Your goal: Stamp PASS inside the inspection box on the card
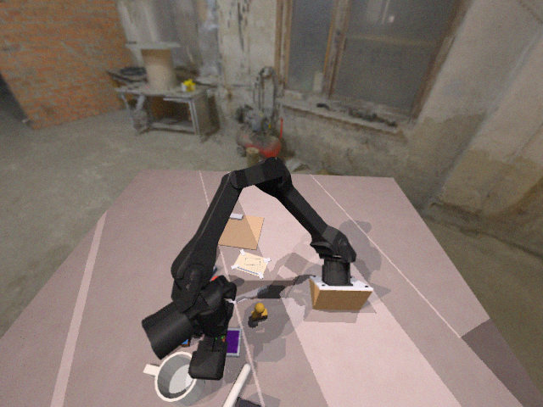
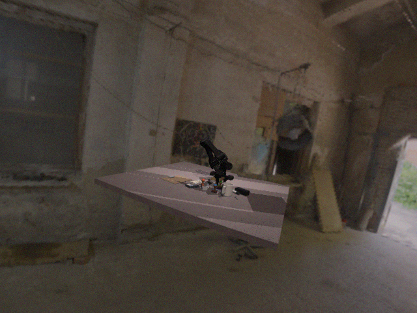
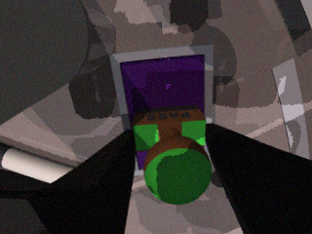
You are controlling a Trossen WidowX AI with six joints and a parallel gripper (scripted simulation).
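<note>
The green stamp is right at my gripper tip. From my gripper tip the other things lie so: orange stamp: 90 mm behind, 60 mm to the right, 20 mm below; then purple ink pad: 30 mm below; then blue stamp: 90 mm ahead, 10 mm to the right, 20 mm below.
</note>
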